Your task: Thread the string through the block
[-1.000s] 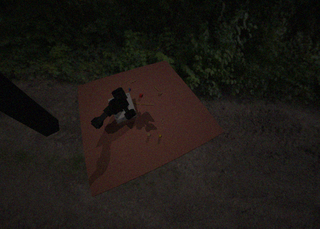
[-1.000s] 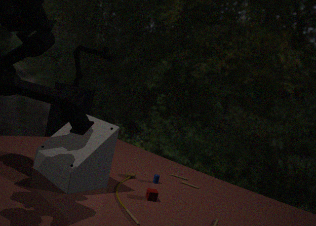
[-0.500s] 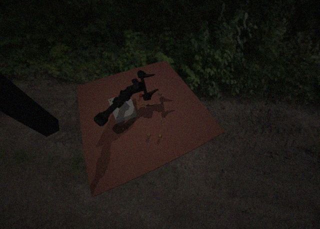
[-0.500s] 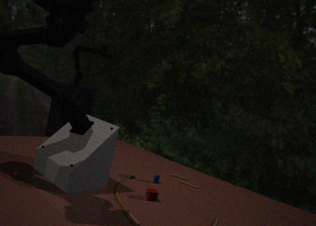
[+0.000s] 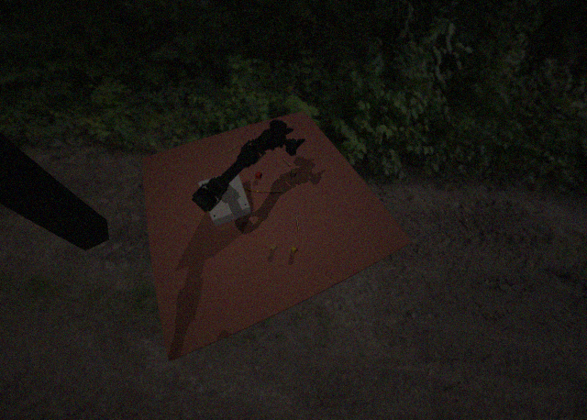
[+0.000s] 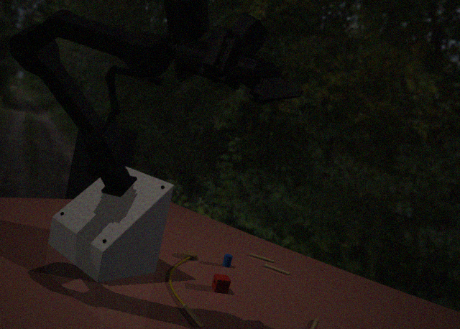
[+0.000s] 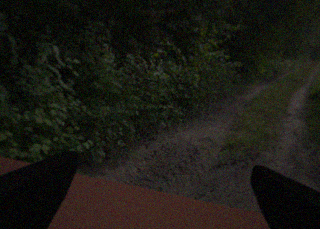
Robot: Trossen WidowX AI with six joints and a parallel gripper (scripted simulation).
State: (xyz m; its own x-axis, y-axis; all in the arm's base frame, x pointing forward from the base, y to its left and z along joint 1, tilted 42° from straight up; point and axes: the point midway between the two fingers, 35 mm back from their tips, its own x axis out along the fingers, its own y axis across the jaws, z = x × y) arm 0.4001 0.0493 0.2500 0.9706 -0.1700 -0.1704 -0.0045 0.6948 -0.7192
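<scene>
My gripper tip is 14 cm past the small red block, 22 cm to the right of it and 41 cm above it. The rest, counted from my gripper tip: thin wooden stick: 12 cm behind, 7 cm to the left, 42 cm below; then flat piece: 30 cm behind, 32 cm to the left, 42 cm below.
</scene>
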